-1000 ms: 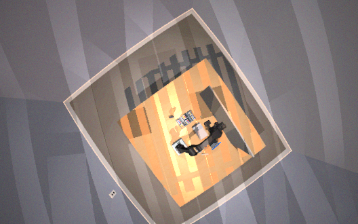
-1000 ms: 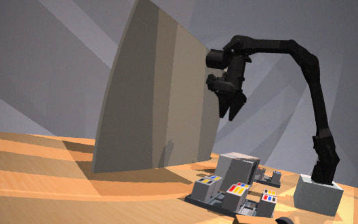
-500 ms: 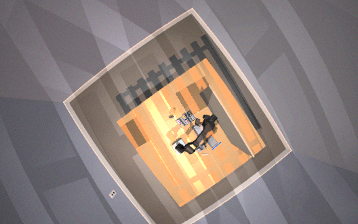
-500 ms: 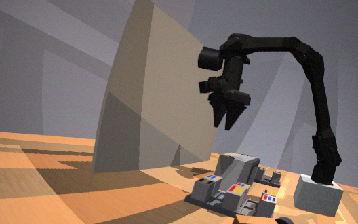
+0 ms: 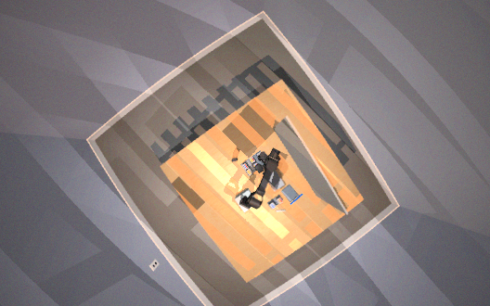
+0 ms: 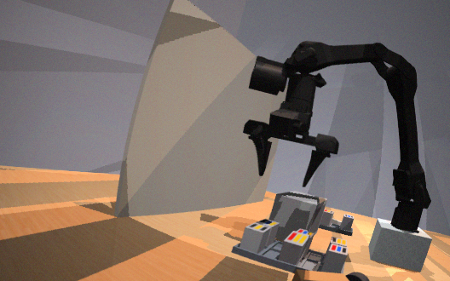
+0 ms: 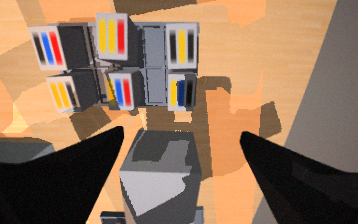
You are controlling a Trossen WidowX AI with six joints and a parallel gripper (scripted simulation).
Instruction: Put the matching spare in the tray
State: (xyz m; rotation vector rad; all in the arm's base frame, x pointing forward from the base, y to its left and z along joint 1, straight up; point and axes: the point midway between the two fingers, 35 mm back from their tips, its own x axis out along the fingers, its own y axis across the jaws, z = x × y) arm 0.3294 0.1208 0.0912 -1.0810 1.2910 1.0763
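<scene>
Right now the grey spare block is 10 cm below my gripper tip and 1 cm to the left of it. From my gripper tip the other things lie so: grey mounted unit 14 cm to the right, 9 cm below, 5 cm behind; tall beige panel 19 cm to the right, 19 cm ahead, 9 cm above.
</scene>
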